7 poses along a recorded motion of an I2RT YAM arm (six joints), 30 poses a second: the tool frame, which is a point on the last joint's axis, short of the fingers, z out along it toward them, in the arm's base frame.
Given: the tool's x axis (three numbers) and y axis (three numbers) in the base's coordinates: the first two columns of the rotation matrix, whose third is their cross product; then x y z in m.
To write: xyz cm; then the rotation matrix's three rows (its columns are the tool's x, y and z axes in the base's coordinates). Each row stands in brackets. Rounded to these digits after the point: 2 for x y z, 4 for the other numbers.
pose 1, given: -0.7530 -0.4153 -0.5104 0.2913 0.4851 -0.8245 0.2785 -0.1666 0.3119
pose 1, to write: [27.85 -16.66 31.19], [[-0.7530 0.2913 0.5900], [-0.4153 0.4851 -0.7695], [-0.5104 -0.8245 -0.2443]]
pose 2, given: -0.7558 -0.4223 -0.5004 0.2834 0.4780 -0.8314 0.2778 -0.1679 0.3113
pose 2, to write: [27.78 -16.79 31.13], [[-0.7558 0.2834 0.5903], [-0.4223 0.4780 -0.7702], [-0.5004 -0.8314 -0.2416]]
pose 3, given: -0.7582 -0.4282 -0.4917 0.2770 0.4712 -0.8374 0.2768 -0.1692 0.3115
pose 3, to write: [27.68 -16.92 31.15], [[-0.7582 0.2770 0.5903], [-0.4282 0.4712 -0.7711], [-0.4917 -0.8374 -0.2387]]
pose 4, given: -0.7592 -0.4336 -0.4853 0.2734 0.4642 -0.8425 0.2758 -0.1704 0.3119
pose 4, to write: [27.58 -17.04 31.19], [[-0.7592 0.2734 0.5906], [-0.4336 0.4642 -0.7723], [-0.4853 -0.8425 -0.2339]]
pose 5, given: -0.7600 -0.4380 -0.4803 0.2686 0.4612 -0.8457 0.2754 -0.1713 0.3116
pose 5, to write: [27.54 -17.13 31.16], [[-0.7600 0.2686 0.5919], [-0.4380 0.4612 -0.7717], [-0.4803 -0.8457 -0.2329]]
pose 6, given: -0.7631 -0.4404 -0.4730 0.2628 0.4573 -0.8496 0.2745 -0.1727 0.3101
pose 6, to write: [27.45 -17.27 31.01], [[-0.7631 0.2628 0.5905], [-0.4404 0.4573 -0.7726], [-0.4730 -0.8496 -0.2332]]
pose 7, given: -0.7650 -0.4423 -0.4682 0.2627 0.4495 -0.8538 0.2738 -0.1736 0.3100
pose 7, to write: [27.38 -17.36 31.00], [[-0.7650 0.2627 0.5881], [-0.4423 0.4495 -0.7762], [-0.4682 -0.8538 -0.2277]]
